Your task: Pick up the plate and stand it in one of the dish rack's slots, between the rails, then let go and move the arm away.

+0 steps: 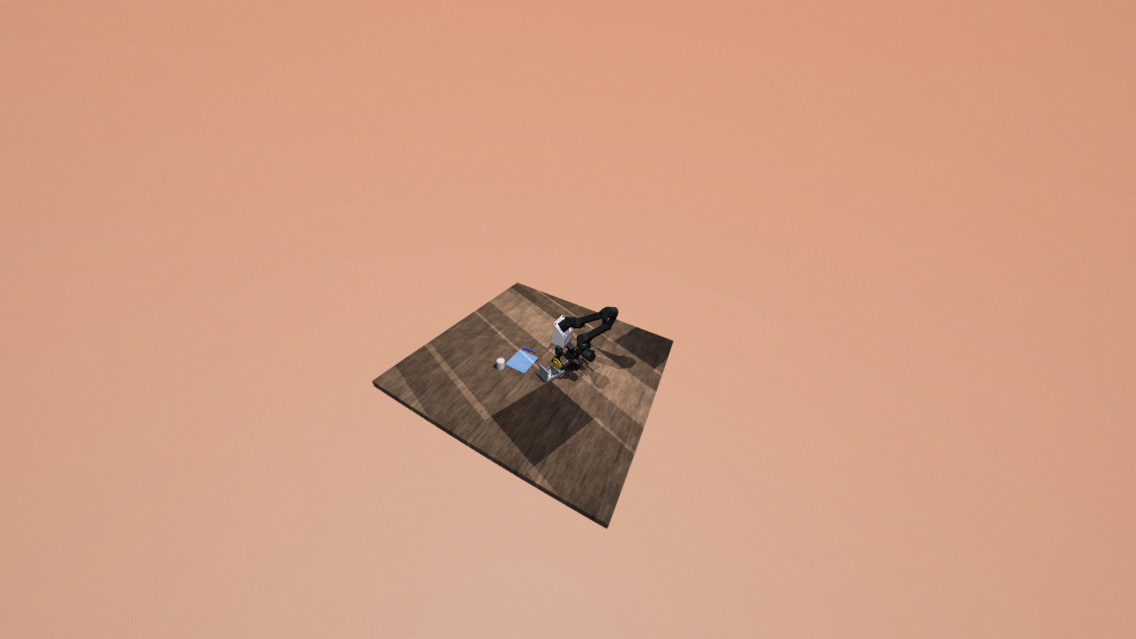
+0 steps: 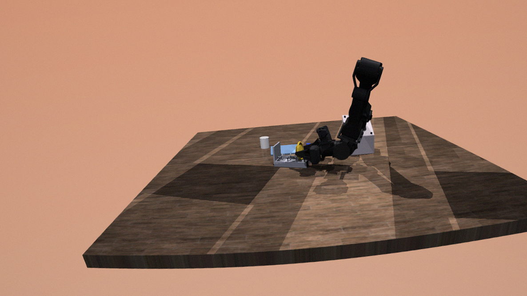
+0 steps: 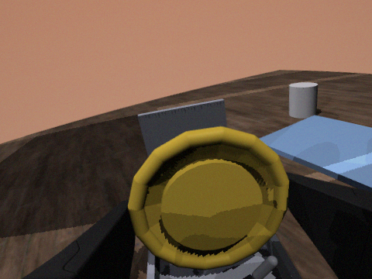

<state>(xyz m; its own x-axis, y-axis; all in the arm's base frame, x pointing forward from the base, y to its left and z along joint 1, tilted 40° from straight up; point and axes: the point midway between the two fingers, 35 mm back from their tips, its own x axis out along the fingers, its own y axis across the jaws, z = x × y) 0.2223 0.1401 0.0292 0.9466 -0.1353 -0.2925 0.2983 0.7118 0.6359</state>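
Now: gripper tip 1 cm past the yellow plate. Round my gripper tip: blue spoon 23 cm to the right, 6 cm behind, 5 cm below; then light blue mat 20 cm to the right, 5 cm below, 5 cm ahead; then grey dish rack 3 cm below, 2 cm ahead, 1 cm to the right.
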